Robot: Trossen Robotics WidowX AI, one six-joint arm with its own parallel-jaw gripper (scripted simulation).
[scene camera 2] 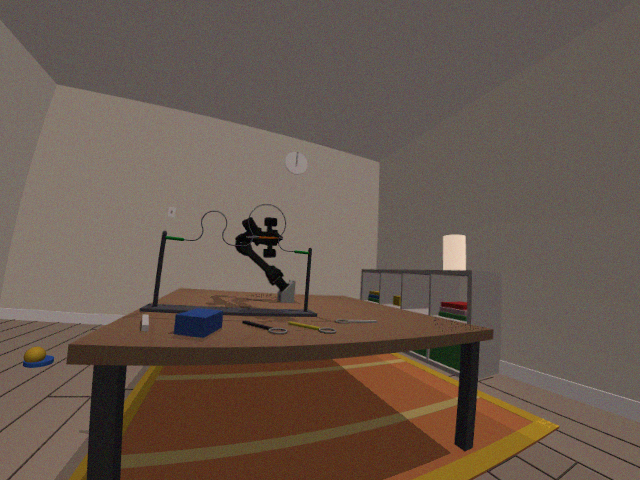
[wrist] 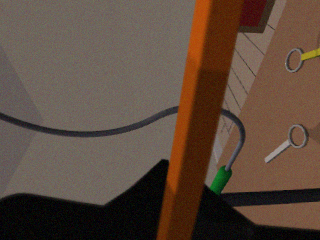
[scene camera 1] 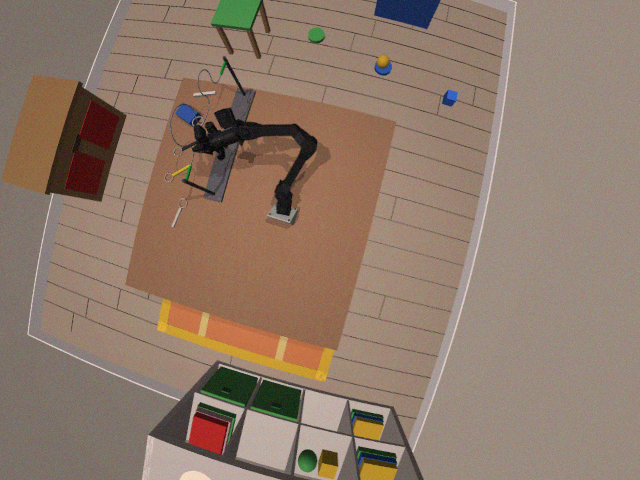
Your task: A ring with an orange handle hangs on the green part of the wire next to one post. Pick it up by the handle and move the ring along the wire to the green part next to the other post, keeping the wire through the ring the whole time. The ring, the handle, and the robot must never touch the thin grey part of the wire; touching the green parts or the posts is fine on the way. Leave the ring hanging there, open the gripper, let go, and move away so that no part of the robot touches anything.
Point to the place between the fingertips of my gripper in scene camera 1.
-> At 192, 150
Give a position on a blue box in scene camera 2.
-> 200, 322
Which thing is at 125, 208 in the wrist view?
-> My gripper.
